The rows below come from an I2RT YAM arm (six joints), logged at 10 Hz.
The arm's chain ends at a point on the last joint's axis. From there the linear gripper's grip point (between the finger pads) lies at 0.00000 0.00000 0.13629 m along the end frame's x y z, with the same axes.
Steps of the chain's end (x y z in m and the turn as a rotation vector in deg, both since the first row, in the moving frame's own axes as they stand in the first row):
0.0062 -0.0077 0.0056 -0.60 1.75 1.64
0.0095 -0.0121 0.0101 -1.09 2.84 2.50
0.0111 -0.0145 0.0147 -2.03 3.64 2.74
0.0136 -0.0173 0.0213 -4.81 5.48 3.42
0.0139 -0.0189 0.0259 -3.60 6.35 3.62
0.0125 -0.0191 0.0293 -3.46 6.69 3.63
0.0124 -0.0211 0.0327 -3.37 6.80 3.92
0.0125 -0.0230 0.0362 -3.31 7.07 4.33
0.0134 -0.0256 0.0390 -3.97 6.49 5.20
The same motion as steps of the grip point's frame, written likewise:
0.0103 -0.0062 0.0055 -0.60 1.75 1.64
0.0162 -0.0094 0.0099 -1.09 2.84 2.50
0.0196 -0.0095 0.0143 -2.03 3.64 2.74
0.0263 -0.0055 0.0202 -4.81 5.48 3.42
0.0287 -0.0099 0.0248 -3.60 6.35 3.62
0.0281 -0.0104 0.0281 -3.46 6.69 3.63
0.0282 -0.0126 0.0315 -3.37 6.80 3.92
0.0290 -0.0145 0.0349 -3.31 7.07 4.33
0.0283 -0.0155 0.0378 -3.97 6.49 5.20

